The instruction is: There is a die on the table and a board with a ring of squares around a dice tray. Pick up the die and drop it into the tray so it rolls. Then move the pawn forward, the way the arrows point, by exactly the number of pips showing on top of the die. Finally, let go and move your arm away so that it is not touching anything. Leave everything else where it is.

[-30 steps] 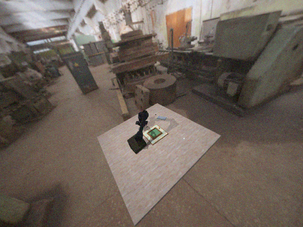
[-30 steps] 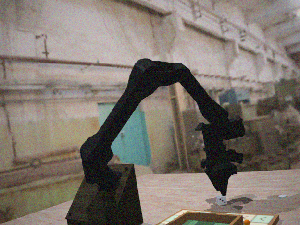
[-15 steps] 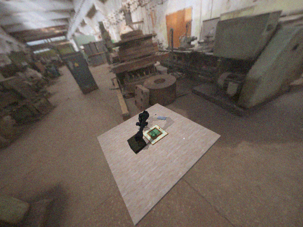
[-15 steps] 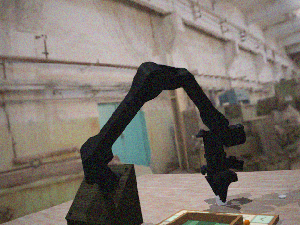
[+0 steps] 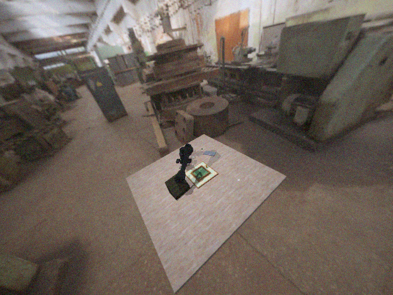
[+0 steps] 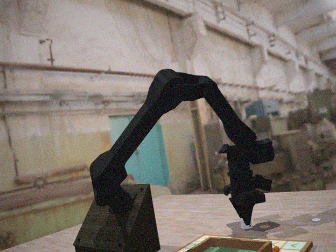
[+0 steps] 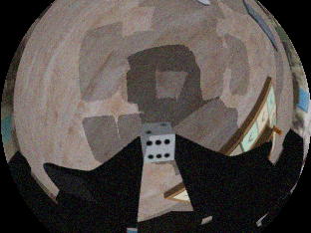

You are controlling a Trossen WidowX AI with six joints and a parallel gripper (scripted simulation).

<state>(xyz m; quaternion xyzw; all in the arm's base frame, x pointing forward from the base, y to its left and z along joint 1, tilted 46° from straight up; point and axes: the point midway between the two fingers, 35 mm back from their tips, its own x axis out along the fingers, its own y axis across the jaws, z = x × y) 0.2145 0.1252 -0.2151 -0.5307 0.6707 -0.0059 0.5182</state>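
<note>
Now: gripper tip 170 mm short of the orange pawn, 210 mm to the left of it and 10 mm below it. Round my gripper tip: grey-blue card (370 mm ahead, 30 mm to the right, 10 mm below); white die (right at my gripper tip).
</note>
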